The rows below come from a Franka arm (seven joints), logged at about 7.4 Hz.
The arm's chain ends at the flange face. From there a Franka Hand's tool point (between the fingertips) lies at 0.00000 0.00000 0.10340 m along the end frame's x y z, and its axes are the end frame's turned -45 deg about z.
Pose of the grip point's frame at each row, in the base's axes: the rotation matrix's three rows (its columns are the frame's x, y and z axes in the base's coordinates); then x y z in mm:
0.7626, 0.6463, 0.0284; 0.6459, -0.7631, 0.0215; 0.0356, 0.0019, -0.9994; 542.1, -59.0, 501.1
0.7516, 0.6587, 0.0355; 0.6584, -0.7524, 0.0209; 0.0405, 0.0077, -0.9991; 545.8, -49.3, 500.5
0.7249, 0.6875, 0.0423; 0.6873, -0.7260, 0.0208; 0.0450, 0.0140, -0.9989; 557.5, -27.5, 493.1
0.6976, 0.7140, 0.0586; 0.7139, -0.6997, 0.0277; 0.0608, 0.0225, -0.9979; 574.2, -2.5, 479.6
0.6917, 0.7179, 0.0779; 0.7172, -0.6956, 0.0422; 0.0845, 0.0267, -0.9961; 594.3, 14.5, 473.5
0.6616, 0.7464, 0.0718; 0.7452, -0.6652, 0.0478; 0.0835, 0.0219, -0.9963; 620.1, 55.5, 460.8
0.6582, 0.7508, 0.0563; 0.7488, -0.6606, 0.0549; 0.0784, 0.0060, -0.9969; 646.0, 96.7, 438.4
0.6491, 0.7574, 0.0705; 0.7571, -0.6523, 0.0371; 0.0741, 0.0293, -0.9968; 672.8, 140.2, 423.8
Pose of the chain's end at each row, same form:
0.9962, -0.0822, 0.0284; -0.0829, -0.9963, 0.0215; 0.0265, -0.0238, -0.9994; 539.2, -61.2, 604.4
0.9972, -0.0657, 0.0355; -0.0665, -0.9976, 0.0209; 0.0341, -0.0232, -0.9991; 542.1, -51.5, 603.8
0.9987, -0.0264, 0.0423; -0.0274, -0.9994, 0.0208; 0.0417, -0.0219, -0.9989; 553.1, -29.7, 596.4
0.9982, 0.0116, 0.0586; 0.0100, -0.9996, 0.0277; 0.0589, -0.0271, -0.9979; 568.1, -5.4, 582.8
0.9967, 0.0185, 0.0779; 0.0153, -0.9990, 0.0422; 0.0786, -0.0409, -0.9961; 586.2, 10.1, 576.5
0.9956, 0.0600, 0.0718; 0.0566, -0.9973, 0.0478; 0.0745, -0.0436, -0.9963; 612.7, 50.6, 563.8
0.9963, 0.0655, 0.0563; 0.0624, -0.9966, 0.0549; 0.0597, -0.0512, -0.9969; 640.2, 91.0, 541.5
0.9945, 0.0766, 0.0705; 0.0741, -0.9966, 0.0371; 0.0731, -0.0317, -0.9968; 665.5, 136.4, 526.9

